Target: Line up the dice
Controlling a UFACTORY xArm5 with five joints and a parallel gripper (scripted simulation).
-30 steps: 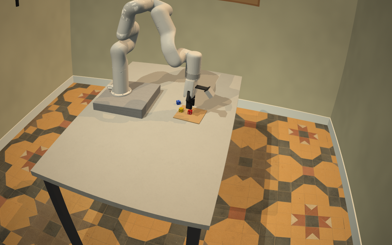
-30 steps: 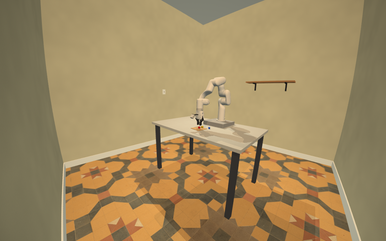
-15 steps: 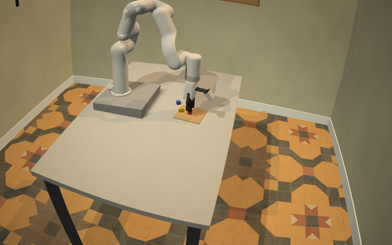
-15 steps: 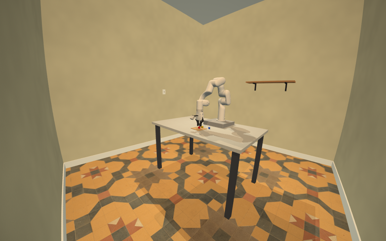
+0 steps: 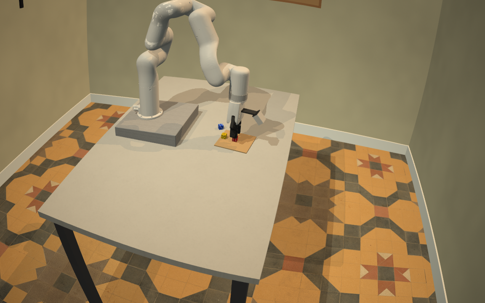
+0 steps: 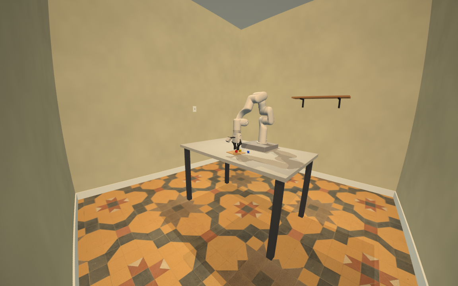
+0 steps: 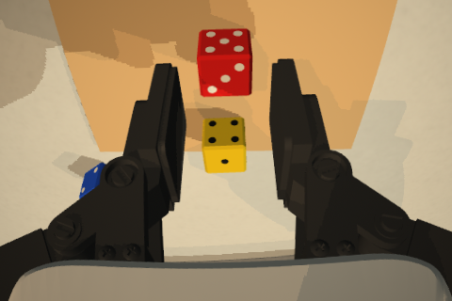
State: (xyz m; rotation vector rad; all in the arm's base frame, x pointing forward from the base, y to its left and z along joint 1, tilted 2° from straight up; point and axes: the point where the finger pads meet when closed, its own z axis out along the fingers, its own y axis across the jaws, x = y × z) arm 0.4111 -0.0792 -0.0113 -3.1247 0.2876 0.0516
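The red die is 4 cm below my hand. From my hand the other things lie so: blue die 7 cm behind, 9 cm to the left, 4 cm below; yellow die 5 cm behind, 1 cm to the left, 4 cm below; mat 5 cm below.
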